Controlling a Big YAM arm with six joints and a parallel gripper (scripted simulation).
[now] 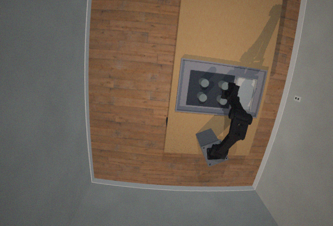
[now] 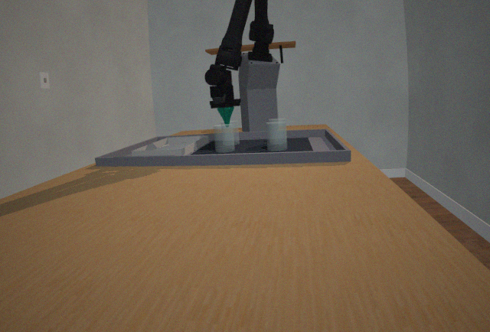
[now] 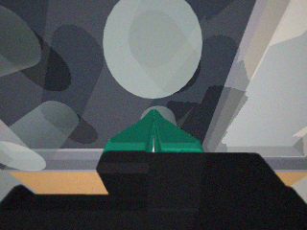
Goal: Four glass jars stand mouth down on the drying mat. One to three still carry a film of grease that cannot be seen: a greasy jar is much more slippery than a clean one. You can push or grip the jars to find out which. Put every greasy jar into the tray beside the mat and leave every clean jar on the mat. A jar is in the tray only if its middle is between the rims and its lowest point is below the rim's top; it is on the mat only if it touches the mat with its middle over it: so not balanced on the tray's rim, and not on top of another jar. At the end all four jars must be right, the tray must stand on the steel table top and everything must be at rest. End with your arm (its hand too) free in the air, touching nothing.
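The rimmed steel table top lies 90 mm below my hand, 20 mm to the right of it and 10 mm ahead of it. From my hand the other things lie so: pale tray: 220 mm to the right, 80 mm below, 40 mm behind; dark drying mat: 90 mm to the left, 80 mm below, 10 mm ahead.
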